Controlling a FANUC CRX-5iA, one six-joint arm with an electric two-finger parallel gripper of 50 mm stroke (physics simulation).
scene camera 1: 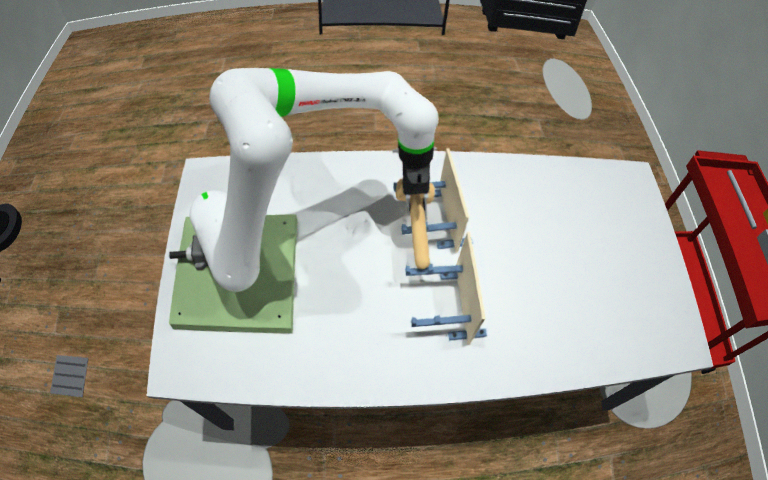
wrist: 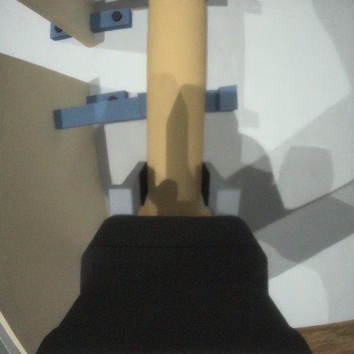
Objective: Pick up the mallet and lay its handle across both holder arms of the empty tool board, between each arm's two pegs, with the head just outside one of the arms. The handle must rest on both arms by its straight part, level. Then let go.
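Frame: origin at the arm's base, x ahead, y left, z up, level; centimetres.
Seen in the pictures: gripper, fingertip midpoint: (scene camera 1: 416, 208).
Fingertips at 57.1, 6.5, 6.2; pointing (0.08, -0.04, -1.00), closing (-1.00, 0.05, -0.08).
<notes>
Offsets run from my fingertips to a thing's middle, as dx, dy, dz. "pt": to the spot under its first point. Level surfaces: height alone.
The wooden mallet {-0.4, -5.5, +0.6} (scene camera 1: 419, 232) (wrist: 177, 50) is held with its handle running toward the near side in the scene view. My gripper (scene camera 1: 417, 199) (wrist: 174, 174) is shut on the handle beside the head {pt -4.5, +4.1, +3.4} (scene camera 1: 400, 191). The head is over the far holder arm (scene camera 1: 439, 185) of the far board {+5.9, +2.3, -0.6} (scene camera 1: 454, 198) (wrist: 45, 150). The handle crosses above that board's nearer arm (scene camera 1: 444, 226) (wrist: 120, 111), whose outer peg (wrist: 228, 97) shows beside it. The handle's end is over the near board's first arm (scene camera 1: 450, 270). The height of the gaps is unclear.
The near board {+5.2, -27.2, -0.4} (scene camera 1: 472, 288) (wrist: 62, 15) stands in line with the far one. Its other arm (scene camera 1: 450, 320) is toward the table's near edge. The green robot base plate (scene camera 1: 271, 305) is at the left on the white table {dz -10.2} (scene camera 1: 566, 254). A red cart (scene camera 1: 753, 300) stands at the right.
</notes>
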